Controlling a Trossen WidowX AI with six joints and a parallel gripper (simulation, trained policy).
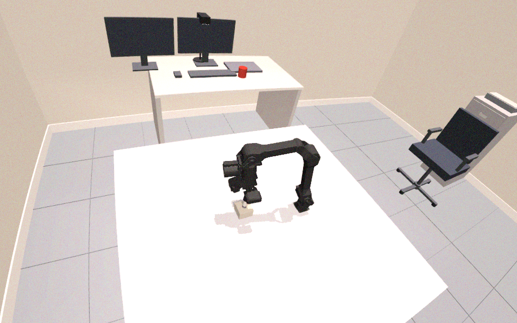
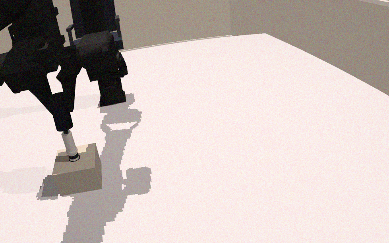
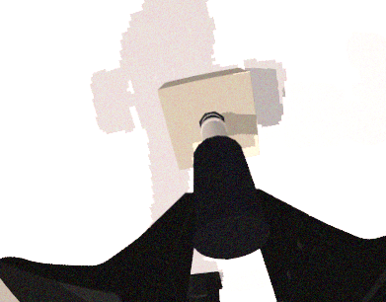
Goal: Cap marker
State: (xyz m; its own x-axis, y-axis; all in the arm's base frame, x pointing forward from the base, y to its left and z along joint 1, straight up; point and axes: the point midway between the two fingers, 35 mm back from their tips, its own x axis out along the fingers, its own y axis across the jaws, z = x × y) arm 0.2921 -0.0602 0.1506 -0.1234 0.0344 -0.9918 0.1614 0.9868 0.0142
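The beige holder block lies 1 cm ahead of my gripper tip and 10 cm below it. Round my gripper tip: black cap 1 cm ahead.
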